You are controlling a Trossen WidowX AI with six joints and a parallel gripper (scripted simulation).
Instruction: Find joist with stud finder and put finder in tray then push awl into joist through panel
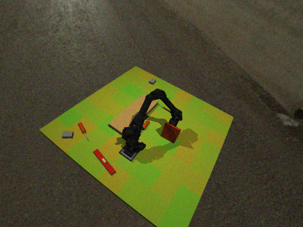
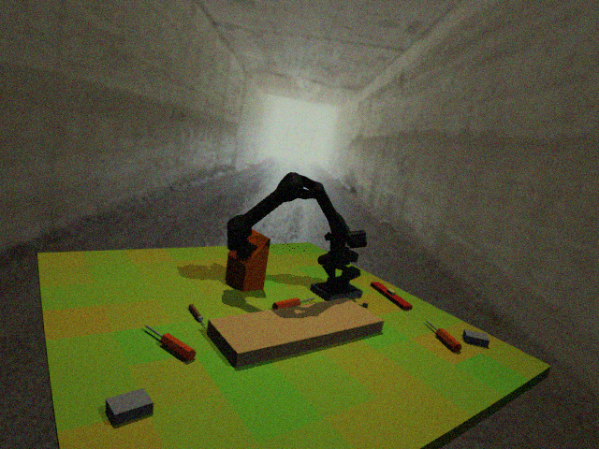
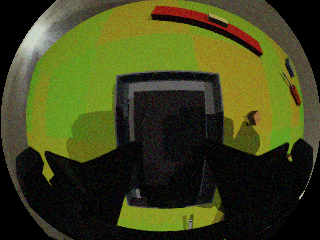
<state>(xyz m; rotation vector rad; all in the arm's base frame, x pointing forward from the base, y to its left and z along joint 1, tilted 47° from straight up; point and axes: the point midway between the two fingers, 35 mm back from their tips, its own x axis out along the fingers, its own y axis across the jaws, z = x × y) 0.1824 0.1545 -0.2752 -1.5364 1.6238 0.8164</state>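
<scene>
The stud finder is 20 mm to the right of my gripper tip and 20 mm above it. Also, from my gripper tip: red level 190 mm to the left, 110 mm ahead, 20 mm below; then grey tray 20 mm below, 10 mm to the right; then tan cube 130 mm ahead, 20 mm below, 10 mm to the left.
</scene>
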